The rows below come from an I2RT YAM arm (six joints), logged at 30 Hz.
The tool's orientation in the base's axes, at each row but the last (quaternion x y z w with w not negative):
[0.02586, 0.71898, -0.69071, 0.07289]
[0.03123, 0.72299, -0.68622, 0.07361]
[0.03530, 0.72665, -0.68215, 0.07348]
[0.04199, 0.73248, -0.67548, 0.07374]
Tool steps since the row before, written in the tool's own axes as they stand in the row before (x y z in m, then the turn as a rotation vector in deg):
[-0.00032, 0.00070, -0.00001, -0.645, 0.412, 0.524]
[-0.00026, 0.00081, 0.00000, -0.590, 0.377, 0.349]
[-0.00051, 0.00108, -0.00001, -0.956, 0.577, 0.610]
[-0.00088, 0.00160, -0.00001, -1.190, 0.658, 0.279]
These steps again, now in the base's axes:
[0.00041, 0.00006, -0.00065, 0.730, -0.463, -0.335]
[0.00038, 0.00006, -0.00076, 0.660, -0.294, -0.301]
[0.00067, 0.00011, -0.00099, 1.067, -0.523, -0.457]
[0.00112, 0.00018, -0.00143, 1.293, -0.177, -0.472]

